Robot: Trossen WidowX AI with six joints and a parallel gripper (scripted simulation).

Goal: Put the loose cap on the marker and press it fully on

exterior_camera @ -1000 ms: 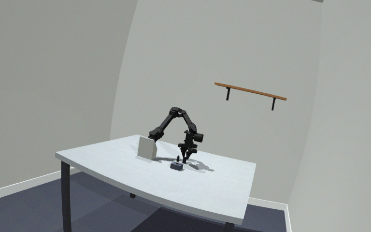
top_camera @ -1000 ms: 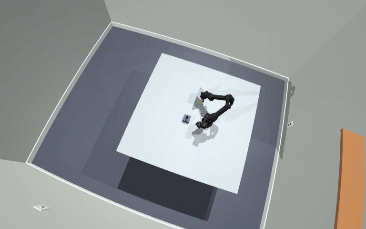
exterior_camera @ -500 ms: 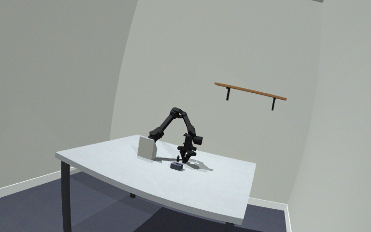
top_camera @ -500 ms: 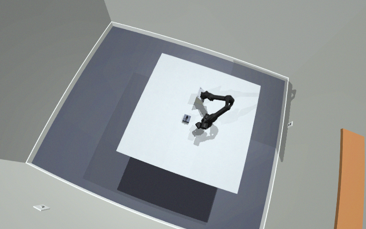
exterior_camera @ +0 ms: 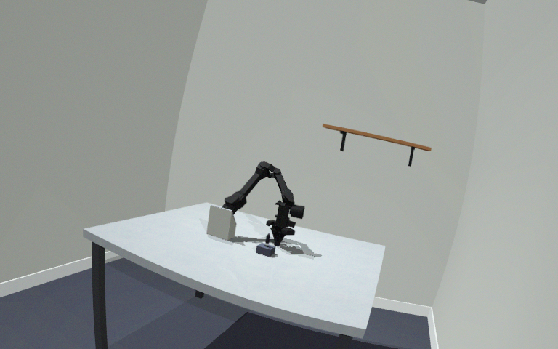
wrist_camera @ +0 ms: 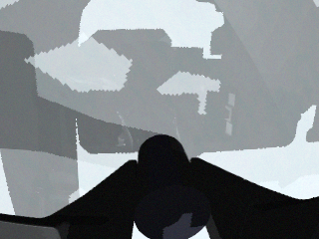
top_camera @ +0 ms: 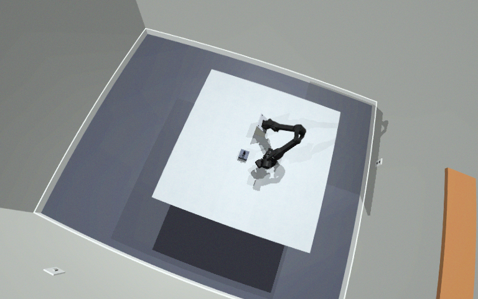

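Now: the holder block 10 mm behind my gripper tip and 180 mm to the right of it. The rest, counted from my gripper tip: dark cap (10 mm above).
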